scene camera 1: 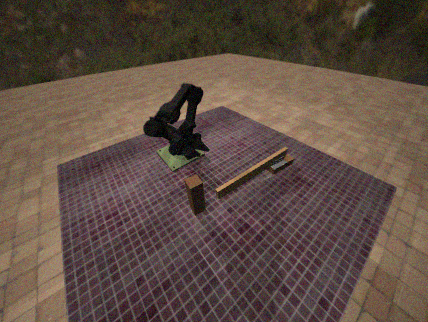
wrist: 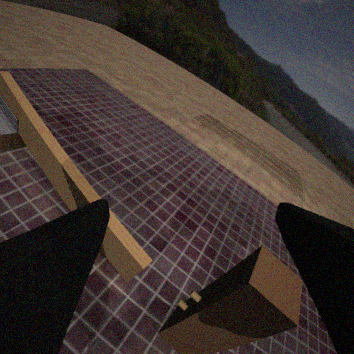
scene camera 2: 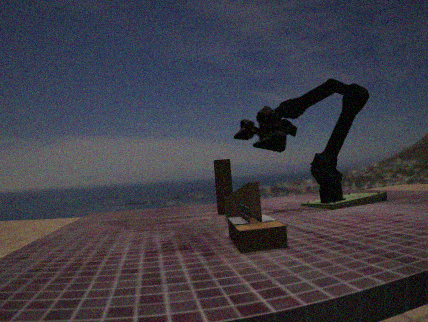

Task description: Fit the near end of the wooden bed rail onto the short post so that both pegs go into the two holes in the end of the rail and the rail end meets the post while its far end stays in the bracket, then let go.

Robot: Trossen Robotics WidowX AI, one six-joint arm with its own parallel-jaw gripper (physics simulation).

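Frame: origin at the arm's base, x ahead, y left, z up, level; centimetres.
Where they show: gripper, fingertip midpoint: [scene camera 1: 204,153] [wrist: 194,209] [scene camera 2: 243,141]; arm's base at its link origin: [scene camera 2: 332,201].
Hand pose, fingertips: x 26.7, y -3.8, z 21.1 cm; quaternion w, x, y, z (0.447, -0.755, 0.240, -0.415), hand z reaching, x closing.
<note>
Things, the pixels of their centre, and the offset from my fingertips. "spot": a spot on its surface instead. Level surfaces: height alone.
- wooden rail at the middle of its body: [wrist: 51,159] [scene camera 2: 237,204] [scene camera 1: 254,171] dx +6.4, dy +23.1, dz -17.3 cm
- bracket at a spot on its surface: [scene camera 2: 260,238] spot: dx +6.7, dy +49.9, dz -20.7 cm
- short post at a spot on its surface: [wrist: 275,286] spot: dx +5.6, dy -8.4, dz -4.8 cm
- purple tiled mat at its surface level: dz -22.8 cm
The wooden rail [scene camera 1: 252,171] [scene camera 2: 247,200] [wrist: 63,160] stands on edge, its far end at the bracket [scene camera 1: 282,165] [scene camera 2: 260,238] [wrist: 7,121], between the bracket's grey plates in scene camera 2. Its near end is apart from the post. The short post [scene camera 1: 196,196] [scene camera 2: 223,186] [wrist: 275,286] stands upright. Two light pegs [wrist: 189,300] stick out of its side in the wrist view. The holes in the rail end cannot be made out. My gripper [scene camera 1: 200,153] [scene camera 2: 245,141] [wrist: 194,209] is open and empty, in the air above the rail and post level, on the robot base's side.
The arm's green base plate [scene camera 1: 172,159] [scene camera 2: 367,198] lies on the purple tiled mat [scene camera 1: 150,250] [scene camera 2: 125,260] [wrist: 165,165], behind the post in scene camera 1. Tan paving [scene camera 1: 30,210] surrounds the mat. The dark fingers cover parts of the wrist view's lower corners.
</note>
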